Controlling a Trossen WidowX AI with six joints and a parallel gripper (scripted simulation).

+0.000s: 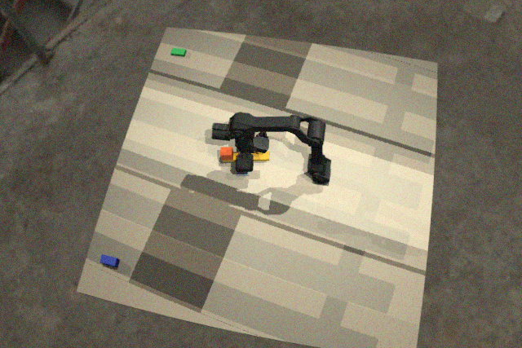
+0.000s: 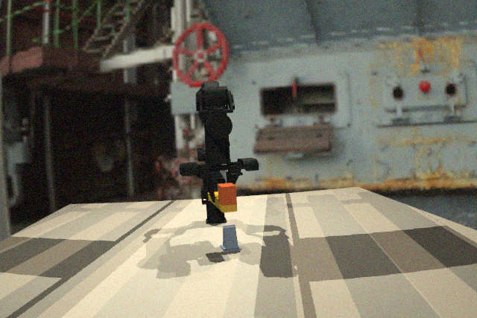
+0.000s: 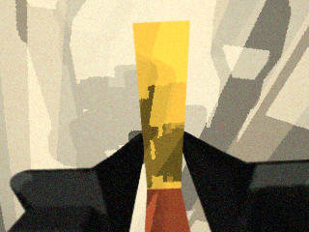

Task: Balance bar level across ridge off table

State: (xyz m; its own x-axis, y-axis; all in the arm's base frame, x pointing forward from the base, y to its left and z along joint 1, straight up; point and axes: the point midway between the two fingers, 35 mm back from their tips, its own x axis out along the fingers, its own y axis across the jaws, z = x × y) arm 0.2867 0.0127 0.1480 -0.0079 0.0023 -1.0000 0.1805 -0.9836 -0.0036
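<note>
Right now the small grey-blue ridge is 60 mm below my gripper tip, 30 mm ahead of it and 20 mm to the left of it. The rest, counted from my gripper tip: green block (510 mm to the right, 450 mm ahead, 110 mm below); blue block (490 mm to the left, 450 mm ahead, 100 mm below).
</note>
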